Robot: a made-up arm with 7 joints. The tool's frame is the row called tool. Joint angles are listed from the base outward.
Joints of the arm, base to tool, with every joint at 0 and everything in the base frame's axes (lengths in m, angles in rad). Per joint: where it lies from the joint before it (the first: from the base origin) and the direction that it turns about. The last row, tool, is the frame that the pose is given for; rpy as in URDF.
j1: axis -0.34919 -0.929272 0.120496 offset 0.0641 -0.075 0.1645
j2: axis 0 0 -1 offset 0.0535 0.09 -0.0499
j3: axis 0 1 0 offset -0.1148 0.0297 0.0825
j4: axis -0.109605 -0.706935 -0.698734 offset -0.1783 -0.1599 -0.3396
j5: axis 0 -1 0 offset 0.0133 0.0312 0.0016
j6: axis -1 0 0 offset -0.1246 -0.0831 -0.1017
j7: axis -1 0 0 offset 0.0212 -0.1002 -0.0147
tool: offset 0.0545 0.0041 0.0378 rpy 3.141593 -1.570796 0
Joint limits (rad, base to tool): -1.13..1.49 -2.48..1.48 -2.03..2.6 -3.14..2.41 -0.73..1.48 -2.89..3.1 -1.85..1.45
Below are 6 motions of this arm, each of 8 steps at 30 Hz.
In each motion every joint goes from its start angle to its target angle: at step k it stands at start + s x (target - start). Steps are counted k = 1, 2, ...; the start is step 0. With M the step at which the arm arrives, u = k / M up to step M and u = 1 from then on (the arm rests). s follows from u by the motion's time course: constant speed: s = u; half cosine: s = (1 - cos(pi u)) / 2; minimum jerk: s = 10 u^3 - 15 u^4 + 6 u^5.
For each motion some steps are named. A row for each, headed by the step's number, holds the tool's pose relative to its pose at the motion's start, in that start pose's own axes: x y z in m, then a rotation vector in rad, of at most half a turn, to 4 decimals.
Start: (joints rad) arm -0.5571 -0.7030 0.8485 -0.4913 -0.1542 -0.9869 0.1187
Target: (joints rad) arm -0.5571 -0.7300 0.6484 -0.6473 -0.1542 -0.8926 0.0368
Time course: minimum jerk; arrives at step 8
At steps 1, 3, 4, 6, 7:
1: 0.0010 0.0005 0.0015 0.0019 -0.0006 -0.0017
3: 0.0172 0.0074 0.0255 0.0328 -0.0096 -0.0293
4: 0.0320 0.0124 0.0462 0.0591 -0.0175 -0.0542
6: 0.0596 0.0185 0.0826 0.1040 -0.0315 -0.1003
7: 0.0660 0.0194 0.0906 0.1136 -0.0345 -0.1108

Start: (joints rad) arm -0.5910 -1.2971 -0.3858 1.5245 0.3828 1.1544 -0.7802
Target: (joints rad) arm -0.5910 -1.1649 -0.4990 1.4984 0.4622 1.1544 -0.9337
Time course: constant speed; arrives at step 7
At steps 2, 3, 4, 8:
2: 0.0013 -0.0059 -0.0091 -0.0367 0.0486 0.0290
3: 0.0016 -0.0089 -0.0134 -0.0539 0.0739 0.0435
4: 0.0016 -0.0120 -0.0176 -0.0703 0.0998 0.0580
8: 0.0005 -0.0217 -0.0293 -0.1150 0.1812 0.1016

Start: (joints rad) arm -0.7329 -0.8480 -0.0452 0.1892 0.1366 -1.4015 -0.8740
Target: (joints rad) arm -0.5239 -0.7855 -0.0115 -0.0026 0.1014 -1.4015 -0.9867
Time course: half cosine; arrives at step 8
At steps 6, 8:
6: 0.0373 -0.0634 0.0052 -0.1486 -0.0201 -0.0359
8: 0.0427 -0.0747 0.0062 -0.1729 -0.0195 -0.0427

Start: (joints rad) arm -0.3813 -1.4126 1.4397 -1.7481 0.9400 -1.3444 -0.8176
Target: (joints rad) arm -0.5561 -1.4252 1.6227 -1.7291 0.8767 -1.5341 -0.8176
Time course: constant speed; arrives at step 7
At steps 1, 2, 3, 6, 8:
1: -0.0076 0.0047 -0.0108 -0.0312 0.0075 0.0445
2: -0.0155 0.0085 -0.0220 -0.0625 0.0162 0.0885
3: -0.0236 0.0114 -0.0336 -0.0938 0.0261 0.1319
6: -0.0490 0.0149 -0.0703 -0.1875 0.0631 0.2591
8: -0.0578 0.0142 -0.0830 -0.2186 0.0778 0.3003

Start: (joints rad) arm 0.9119 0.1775 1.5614 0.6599 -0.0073 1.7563 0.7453
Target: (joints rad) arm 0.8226 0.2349 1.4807 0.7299 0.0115 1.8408 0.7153
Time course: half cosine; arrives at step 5
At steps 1, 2, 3, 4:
1: 0.0017 0.0024 -0.0020 0.0030 -0.0060 -0.0004
2: 0.0062 0.0090 -0.0071 0.0117 -0.0218 -0.0016
3: 0.0114 0.0174 -0.0135 0.0238 -0.0415 -0.0039
4: 0.0155 0.0245 -0.0187 0.0347 -0.0576 -0.0064

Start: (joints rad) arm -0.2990 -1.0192 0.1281 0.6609 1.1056 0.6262 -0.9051
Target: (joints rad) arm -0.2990 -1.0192 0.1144 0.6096 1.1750 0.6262 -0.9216
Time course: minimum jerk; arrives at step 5
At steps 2, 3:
2: -0.0038 0.0004 -0.0004 0.0054 0.0134 0.0164
3: -0.0082 0.0007 -0.0008 0.0115 0.0290 0.0352

